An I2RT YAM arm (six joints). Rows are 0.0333 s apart.
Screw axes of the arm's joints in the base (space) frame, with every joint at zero. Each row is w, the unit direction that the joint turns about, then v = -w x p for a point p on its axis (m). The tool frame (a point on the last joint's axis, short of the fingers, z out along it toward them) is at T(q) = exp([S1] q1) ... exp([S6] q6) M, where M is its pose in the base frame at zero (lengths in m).
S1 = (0, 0, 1, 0, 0, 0)
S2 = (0, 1, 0, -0.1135, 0, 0.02)
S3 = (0, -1, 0, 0.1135, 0, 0.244)
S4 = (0, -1, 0, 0.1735, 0, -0.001)
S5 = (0, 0, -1, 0, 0.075, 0)
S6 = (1, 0, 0, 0, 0.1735, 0)
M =
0 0 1 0.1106
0 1 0 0
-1 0 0 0.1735
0 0 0 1
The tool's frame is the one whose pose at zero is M.
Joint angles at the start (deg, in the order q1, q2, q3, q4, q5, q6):
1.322 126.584 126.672 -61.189 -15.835 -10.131
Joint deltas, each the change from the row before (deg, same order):
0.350 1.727 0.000 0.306 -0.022 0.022
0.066 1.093 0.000 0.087 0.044 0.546
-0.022 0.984 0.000 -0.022 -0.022 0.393
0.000 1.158 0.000 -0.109 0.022 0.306
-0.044 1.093 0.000 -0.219 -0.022 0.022
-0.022 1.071 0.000 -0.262 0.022 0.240
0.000 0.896 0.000 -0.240 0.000 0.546
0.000 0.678 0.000 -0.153 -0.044 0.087
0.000 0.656 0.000 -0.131 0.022 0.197
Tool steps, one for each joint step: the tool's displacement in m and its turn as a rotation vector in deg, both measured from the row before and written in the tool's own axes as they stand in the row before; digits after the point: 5 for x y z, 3 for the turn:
0.00181 -0.00082 0.01478 -0.439 1.396 0.113
0.00154 -0.00177 0.00902 -0.154 0.972 0.764
0.00165 -0.00218 0.00794 -0.169 0.948 0.686
0.00207 -0.00238 0.00939 -0.169 1.207 0.651
0.00218 -0.00255 0.00876 -0.197 1.236 0.419
0.00217 -0.00235 0.00863 -0.164 1.267 0.623
0.00178 -0.00181 0.00726 -0.158 1.081 0.856
0.00124 -0.00137 0.00550 -0.155 0.786 0.314
0.00116 -0.00138 0.00532 -0.082 0.753 0.412

